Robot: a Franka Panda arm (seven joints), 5 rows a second.
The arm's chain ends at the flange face. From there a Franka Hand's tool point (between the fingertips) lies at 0.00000 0.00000 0.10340 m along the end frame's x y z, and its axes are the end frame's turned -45 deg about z.
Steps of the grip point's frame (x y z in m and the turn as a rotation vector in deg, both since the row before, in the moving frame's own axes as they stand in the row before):
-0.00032 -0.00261 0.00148 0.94 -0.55 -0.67
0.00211 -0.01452 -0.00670 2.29 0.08 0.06
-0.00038 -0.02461 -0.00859 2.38 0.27 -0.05
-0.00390 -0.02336 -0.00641 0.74 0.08 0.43
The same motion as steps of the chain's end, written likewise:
-0.00017 -0.00113 0.00150 0.28 -1.05 -0.67
-0.00596 -0.00873 -0.00662 1.68 -1.56 0.06
-0.01498 -0.01375 -0.00850 1.87 -1.49 -0.05
-0.01844 -0.01271 -0.00640 0.58 -0.47 0.43

